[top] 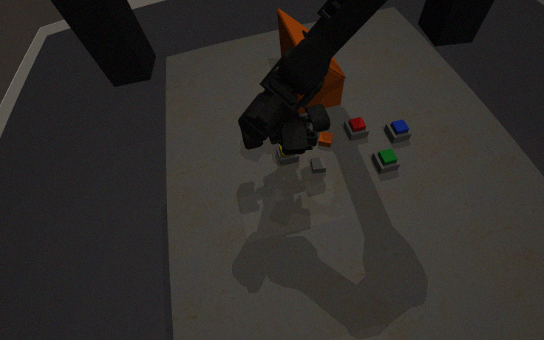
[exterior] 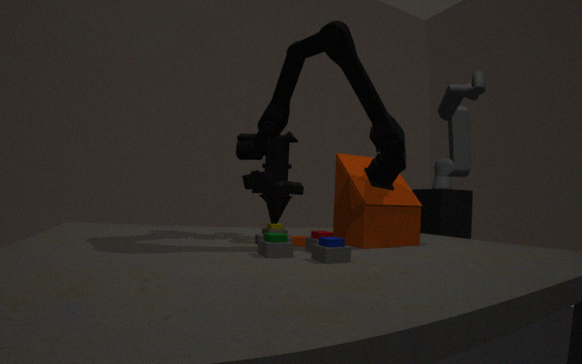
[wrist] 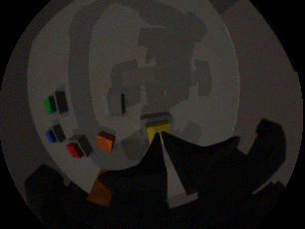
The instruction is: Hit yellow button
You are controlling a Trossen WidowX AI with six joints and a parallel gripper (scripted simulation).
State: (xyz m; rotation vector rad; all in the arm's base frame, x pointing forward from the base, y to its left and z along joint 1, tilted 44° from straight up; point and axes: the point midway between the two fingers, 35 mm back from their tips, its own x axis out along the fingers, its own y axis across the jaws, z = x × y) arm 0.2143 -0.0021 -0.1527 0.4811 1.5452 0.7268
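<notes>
The grey block lies 40 mm ahead of my gripper tip, 70 mm to the left of it and 30 mm below it. Also, from my gripper tip: yellow button (10 mm below); then red button (50 mm behind, 190 mm to the left, 10 mm below); then orange block (30 mm behind, 100 mm to the left, 30 mm below).
</notes>
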